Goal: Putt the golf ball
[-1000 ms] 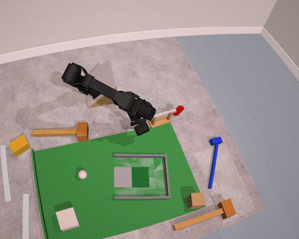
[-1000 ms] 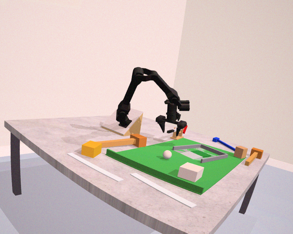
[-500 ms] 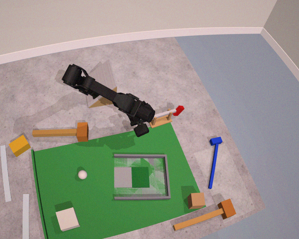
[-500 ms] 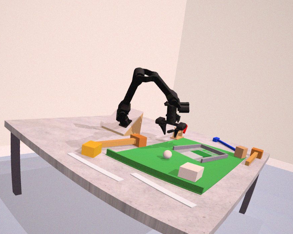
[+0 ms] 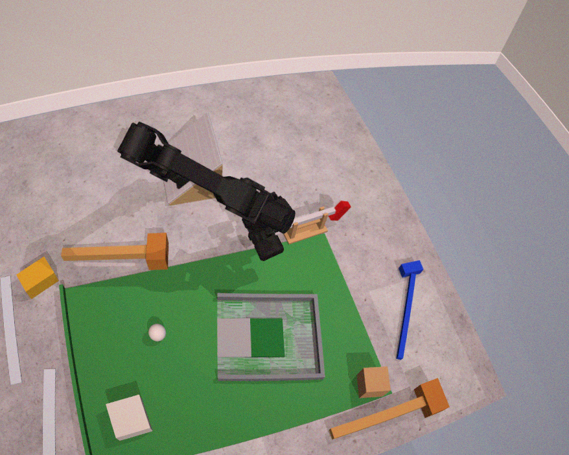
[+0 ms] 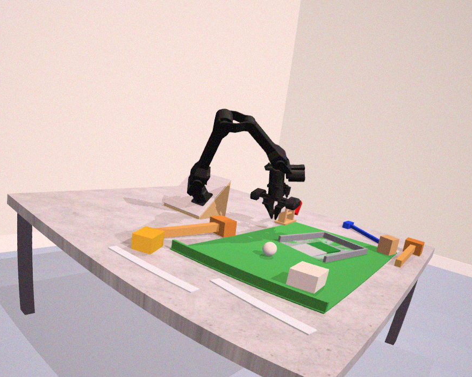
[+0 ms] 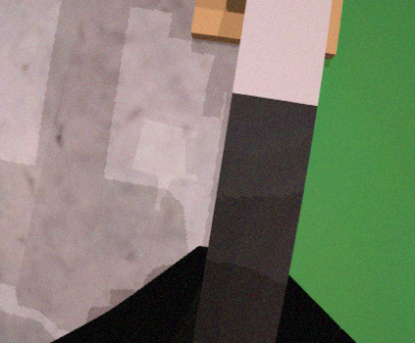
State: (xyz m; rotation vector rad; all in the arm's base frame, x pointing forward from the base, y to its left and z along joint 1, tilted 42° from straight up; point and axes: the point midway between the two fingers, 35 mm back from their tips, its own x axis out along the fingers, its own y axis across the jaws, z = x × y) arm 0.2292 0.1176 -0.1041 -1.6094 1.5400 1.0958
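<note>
Right now my gripper tip is 20 mm past the red putter, 110 mm to the right of it and 30 mm below it. Also, from my gripper tip: wooden stand: 20 mm behind, 130 mm to the left; then grey-walled frame: 260 mm ahead, 40 mm to the right, 30 mm below; then green mat: 250 mm ahead, 180 mm to the right, 30 mm below.
</note>
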